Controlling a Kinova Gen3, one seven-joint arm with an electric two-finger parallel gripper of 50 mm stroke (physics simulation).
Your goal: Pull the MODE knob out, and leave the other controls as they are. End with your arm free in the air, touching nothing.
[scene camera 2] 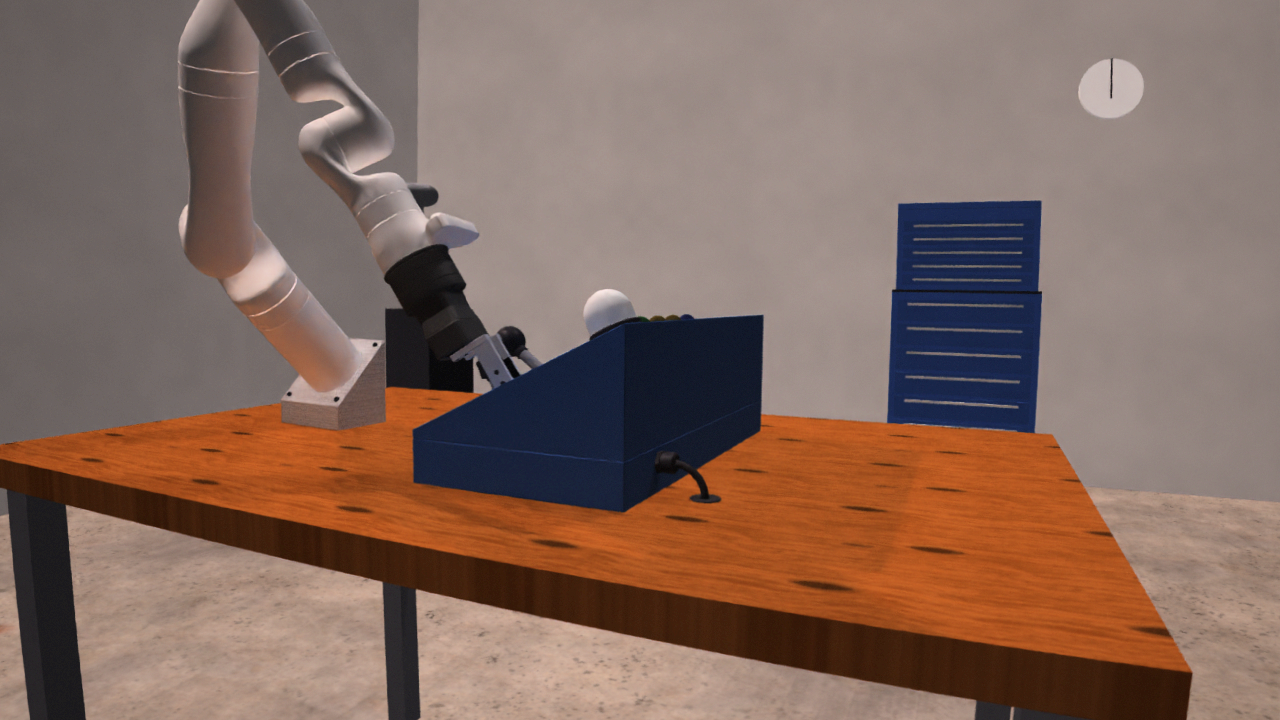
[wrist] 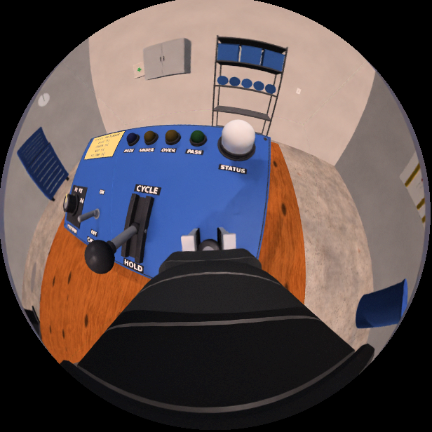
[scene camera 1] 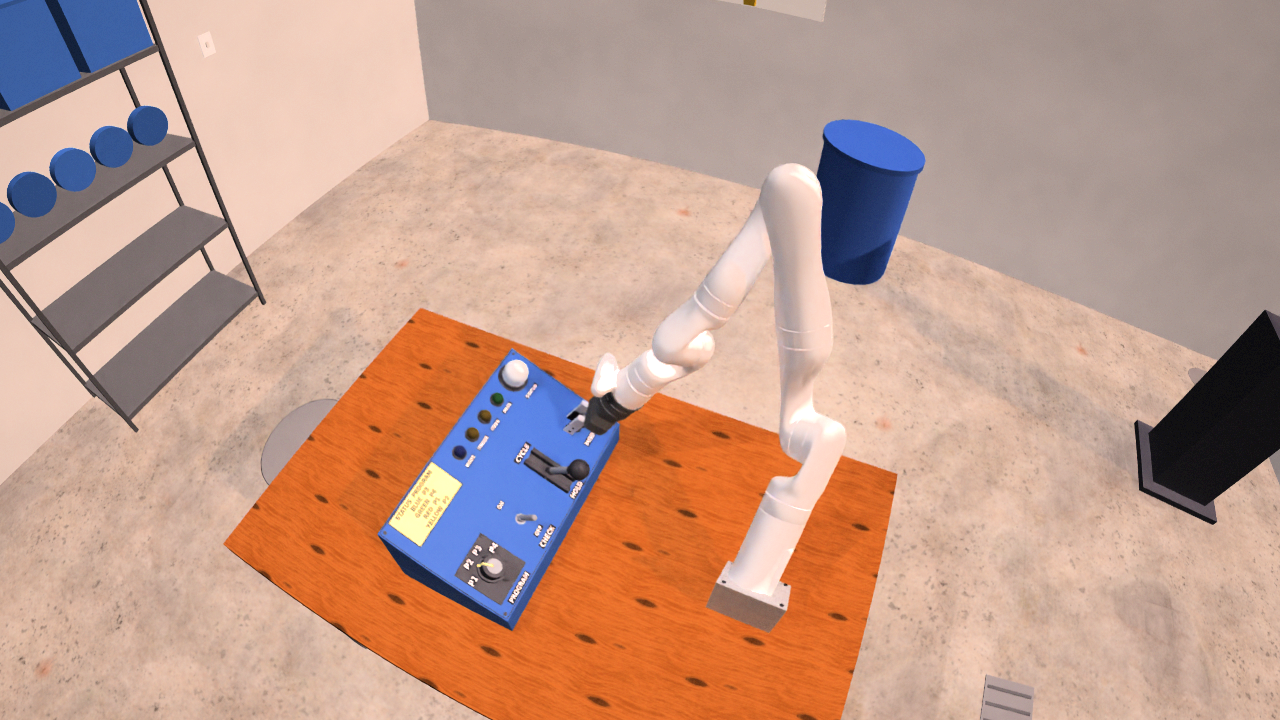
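Seen in the pictures: gripper, fingertip midpoint: (scene camera 1: 569, 425); arm's base, origin of the base link: (scene camera 2: 336, 370) (scene camera 1: 751, 582).
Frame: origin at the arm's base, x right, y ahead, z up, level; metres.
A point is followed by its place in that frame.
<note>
The blue control panel (scene camera 1: 483, 483) @[x -0.099, y 0.517, z 0.049 m] (scene camera 2: 528, 429) @[x 0.192, y 0.546, z -0.012 m] (wrist: 185, 185) has a sloped face. The MODE knob (wrist: 209, 244) is a dark grey round knob near the panel's lower right in the wrist view, partly hidden by the gripper body. My gripper (scene camera 1: 573, 422) @[x 0.125, y 0.470, z 0.016 m] (scene camera 2: 503, 383) @[x 0.125, y 0.470, z 0.016 m] (wrist: 208, 235) is shut on the MODE knob, with one pale finger on each side of it. Its fingertips are close to the panel face. How far the knob stands out is hidden. In scene camera 1 part of the MODE label shows beside the gripper; the knob is hidden there.
The black-balled CYCLE/HOLD lever (scene camera 1: 577, 469) @[x 0.011, y 0.374, z 0.078 m] (scene camera 2: 511, 338) @[x 0.034, y 0.392, z 0.066 m] (wrist: 99, 256) stands beside the gripper, toward HOLD. The CHECK toggle (scene camera 1: 526, 518) @[x -0.109, y 0.412, z 0.033 m] (wrist: 89, 216) and PROGRAM dial (scene camera 1: 492, 567) @[x -0.229, y 0.402, z 0.039 m] (wrist: 70, 203) lie farther along. A white STATUS dome (scene camera 1: 514, 373) @[x 0.110, y 0.587, z 0.119 m] (scene camera 2: 608, 311) @[x 0.147, y 0.610, z 0.105 m] (wrist: 238, 138) stands at the top corner.
</note>
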